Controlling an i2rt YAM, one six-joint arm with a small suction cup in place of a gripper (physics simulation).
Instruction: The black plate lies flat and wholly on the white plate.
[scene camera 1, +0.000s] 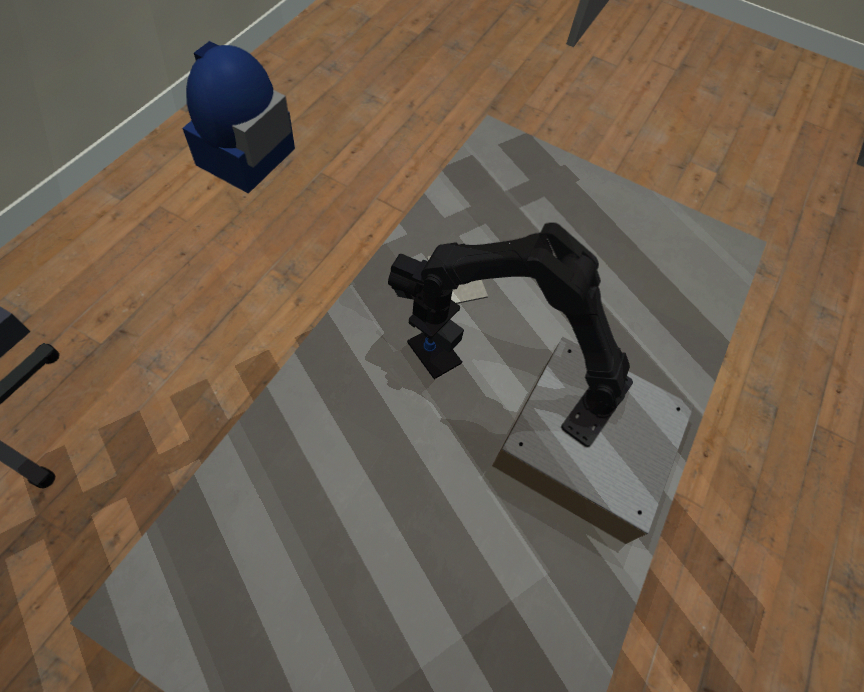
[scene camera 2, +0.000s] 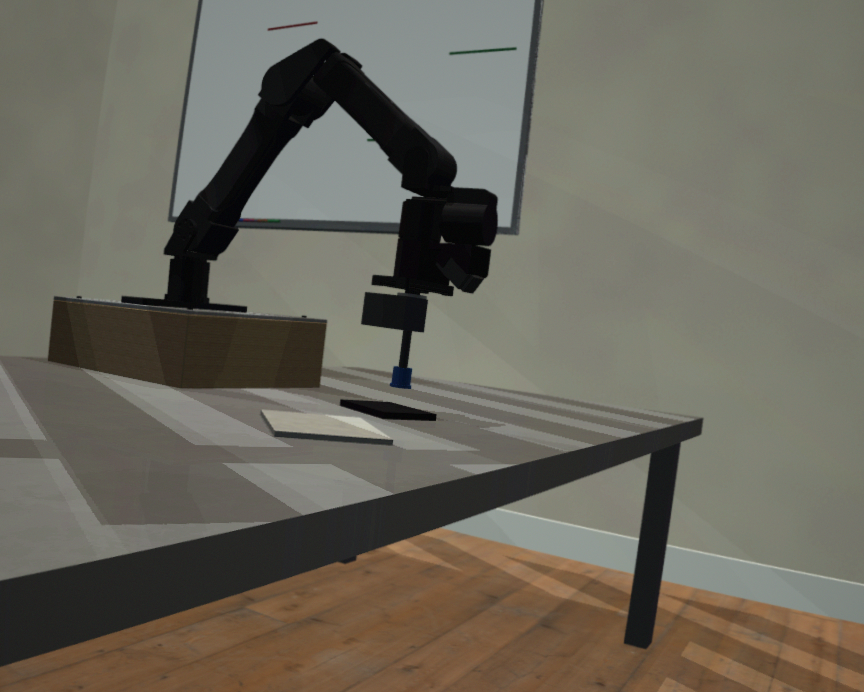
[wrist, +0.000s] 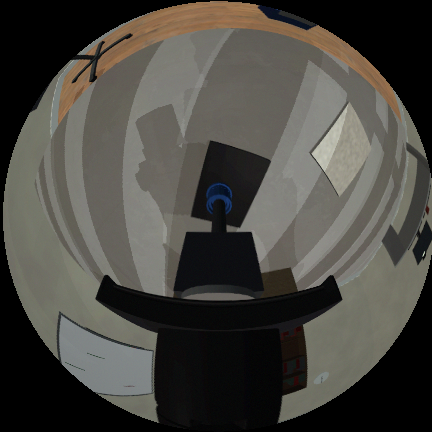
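Where they show: hand, its tool point: (scene camera 1: 429, 346) (scene camera 2: 400, 387) (wrist: 218, 193); arm's base, origin of its link: (scene camera 1: 597, 404) (scene camera 2: 186, 307).
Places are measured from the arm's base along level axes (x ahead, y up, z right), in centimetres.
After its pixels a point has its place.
The black plate (scene camera 1: 437, 364) {x 34.4, y -10.0, z -10.1 cm} (scene camera 2: 388, 409) {x 39.5, y -10.1, z -5.1 cm} (wrist: 239, 172) {x 39.7, y -10.1, z -6.1 cm} lies flat on the table, beside the white plate and apart from it. The white plate (scene camera 1: 472, 291) {x 40.5, y -10.4, z 12.5 cm} (scene camera 2: 324, 426) {x 48.0, y -10.4, z 15.1 cm} (wrist: 343, 149) {x 45.8, y -10.4, z 12.0 cm} lies flat on the table; in the scene camera 1 view the arm's wrist hides part of it. My gripper (scene camera 1: 429, 346) (scene camera 2: 400, 378) (wrist: 219, 199) {x 38.1, y -7.3, z -8.8 cm}, a blue suction cup on a dark rod, is open and points down. It is a little above the black plate, with a gap between them in the scene camera 2 view, and holds nothing.
The arm stands on a box (scene camera 1: 562, 497) {x -5.2, y -6.1, z -19.4 cm} (scene camera 2: 180, 349) {x 13.8, y -5.7, z 9.8 cm} with a grey top and wooden sides. The striped grey table (scene camera 1: 324, 504) {x 32.6, y -11.0, z -50.6 cm} (scene camera 2: 504, 472) {x 68.1, y -11.4, z 11.7 cm} bears the box and both plates. A blue rounded object (scene camera 1: 230, 93) stands on the floor beyond the table edge.
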